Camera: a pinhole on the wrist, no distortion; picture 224 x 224 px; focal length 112.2 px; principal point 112.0 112.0 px. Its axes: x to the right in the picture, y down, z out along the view. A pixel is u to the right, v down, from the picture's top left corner.
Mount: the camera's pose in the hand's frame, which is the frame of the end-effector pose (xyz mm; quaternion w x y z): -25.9 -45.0 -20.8 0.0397 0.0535 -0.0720 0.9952
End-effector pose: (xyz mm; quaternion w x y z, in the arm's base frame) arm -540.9 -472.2 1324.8 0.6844 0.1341 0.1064 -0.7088
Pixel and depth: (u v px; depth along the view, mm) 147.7 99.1 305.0
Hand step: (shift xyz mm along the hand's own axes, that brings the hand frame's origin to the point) -88.3 -48.5 295.1
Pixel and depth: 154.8 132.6 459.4
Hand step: -160.6 -183.5 439.1
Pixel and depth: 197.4 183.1 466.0
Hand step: -356.1 -379.8 436.4
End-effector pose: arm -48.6 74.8 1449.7 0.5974 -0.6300 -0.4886 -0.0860
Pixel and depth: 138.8 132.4 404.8
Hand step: -87.3 -170.4 378.1
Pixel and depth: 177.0 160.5 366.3
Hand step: -213.0 -240.1 341.4
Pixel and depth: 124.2 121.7 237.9
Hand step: -29.3 -98.5 213.3
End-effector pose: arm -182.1 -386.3 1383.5 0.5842 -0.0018 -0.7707 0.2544
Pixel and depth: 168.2 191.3 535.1
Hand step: -270.4 -477.9 483.2
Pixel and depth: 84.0 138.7 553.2
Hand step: 155.3 -266.3 489.7
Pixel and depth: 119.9 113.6 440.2
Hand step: -12.8 -113.9 414.9
